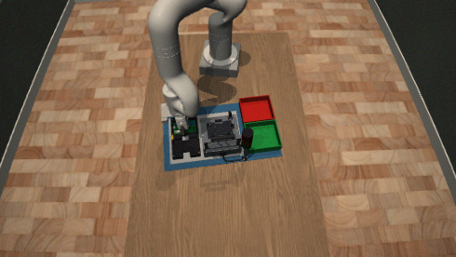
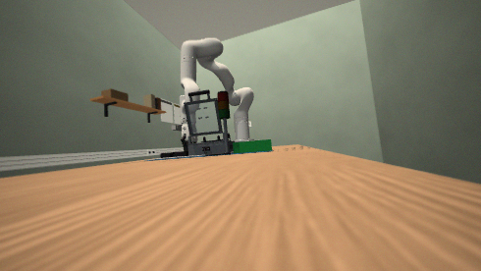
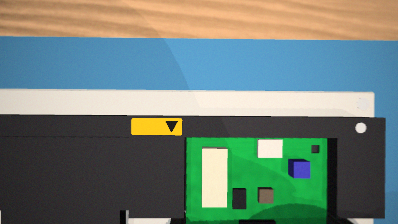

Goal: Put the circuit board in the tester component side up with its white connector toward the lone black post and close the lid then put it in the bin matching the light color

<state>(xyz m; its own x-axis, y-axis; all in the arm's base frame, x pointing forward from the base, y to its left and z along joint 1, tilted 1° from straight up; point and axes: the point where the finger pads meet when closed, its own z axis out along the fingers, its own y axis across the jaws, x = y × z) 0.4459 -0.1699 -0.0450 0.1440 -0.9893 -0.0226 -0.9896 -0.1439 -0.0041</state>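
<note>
Right now the dark nest is 18 cm to the left of my hand, 5 cm above it and 4 cm ahead of it. Round my hand: green circuit board: right at my hand; tester lid: 19 cm to the left, 16 cm ahead, 16 cm above; red bin: 36 cm to the left, 10 cm behind, 1 cm below.
</note>
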